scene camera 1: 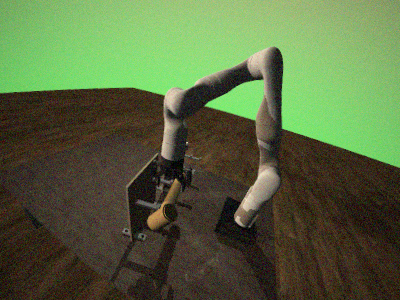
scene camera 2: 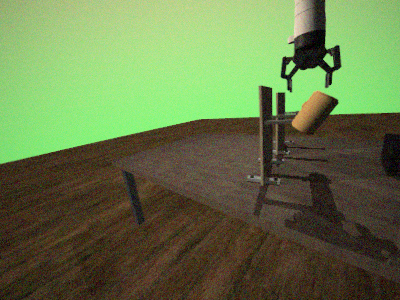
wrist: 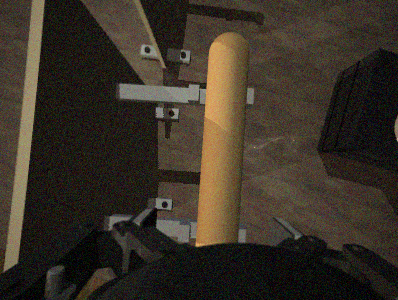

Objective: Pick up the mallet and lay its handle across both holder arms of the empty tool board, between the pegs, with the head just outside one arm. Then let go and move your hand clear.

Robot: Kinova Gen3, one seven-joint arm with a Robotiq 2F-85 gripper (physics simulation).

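Note:
The mallet [scene camera 1: 161,217] [scene camera 2: 315,112] [wrist: 225,135] has a thick orange-tan cylindrical head and a round handle. Its handle lies across both holder arms of the tool board [scene camera 1: 142,195] [scene camera 2: 265,140] [wrist: 90,125]. In the wrist view the handle crosses the far holder arm [wrist: 155,93] between its inner peg and its outer end, and also crosses the near arm [wrist: 172,230]. The head is tilted and sits just outside the near arm in scene view 1. My gripper [scene camera 1: 175,187] [scene camera 2: 309,88] [wrist: 212,225] is open and empty. It is above the handle, with a gap beneath the fingertips in scene view 2.
A second upright board [scene camera 2: 280,125] stands behind the first, with its own holder arms on the right side in scene view 1. The black robot base [scene camera 1: 225,217] [scene camera 2: 392,155] [wrist: 365,105] stands to the right of the boards. Small metal feet hold the boards on the table.

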